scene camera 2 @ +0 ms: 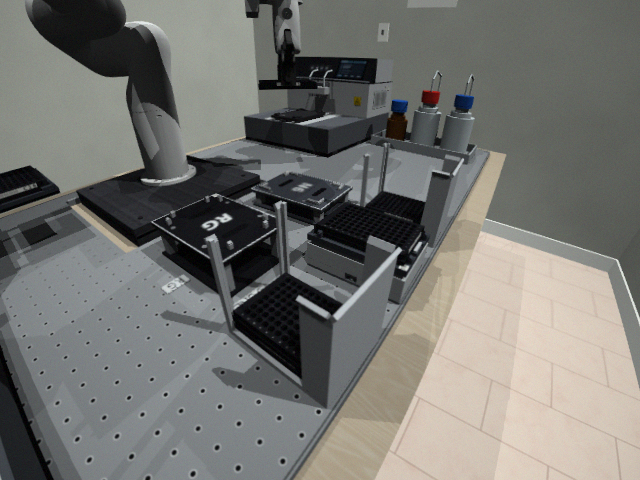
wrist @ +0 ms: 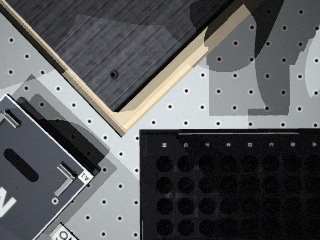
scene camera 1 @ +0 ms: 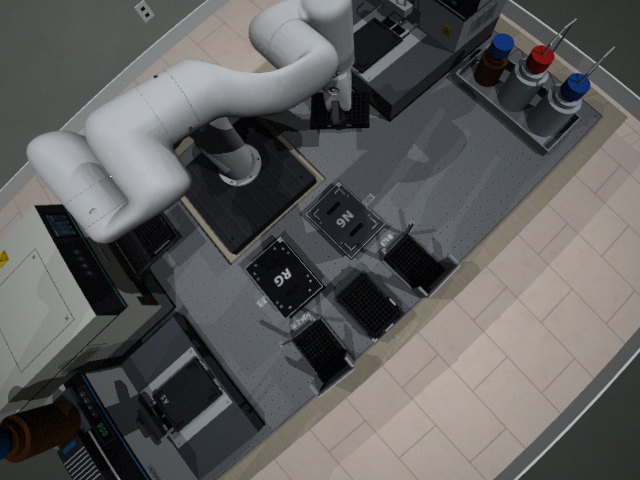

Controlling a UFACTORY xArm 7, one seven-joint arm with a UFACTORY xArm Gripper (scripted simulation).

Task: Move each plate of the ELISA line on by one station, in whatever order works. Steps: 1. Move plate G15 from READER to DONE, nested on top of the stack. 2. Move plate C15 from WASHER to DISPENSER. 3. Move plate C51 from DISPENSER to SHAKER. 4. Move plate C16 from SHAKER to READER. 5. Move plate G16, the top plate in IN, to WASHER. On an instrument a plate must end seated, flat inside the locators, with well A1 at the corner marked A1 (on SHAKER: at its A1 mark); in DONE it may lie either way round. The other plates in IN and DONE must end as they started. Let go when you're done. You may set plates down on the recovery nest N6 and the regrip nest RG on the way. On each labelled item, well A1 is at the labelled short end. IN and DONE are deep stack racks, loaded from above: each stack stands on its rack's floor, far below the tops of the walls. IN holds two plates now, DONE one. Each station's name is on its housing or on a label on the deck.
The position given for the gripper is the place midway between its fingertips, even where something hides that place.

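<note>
A shaker platform (scene camera 2: pixel 346 263) is visible in the scene. Scene camera 1 shows an N6 nest (scene camera 1: pixel 324 205) and an RG nest (scene camera 1: pixel 296 299), and scene camera 2 likewise shows both the N6 nest (scene camera 2: pixel 331 192) and the RG nest (scene camera 2: pixel 185 230). The gripper (scene camera 1: pixel 339 109) is visible too.
</note>
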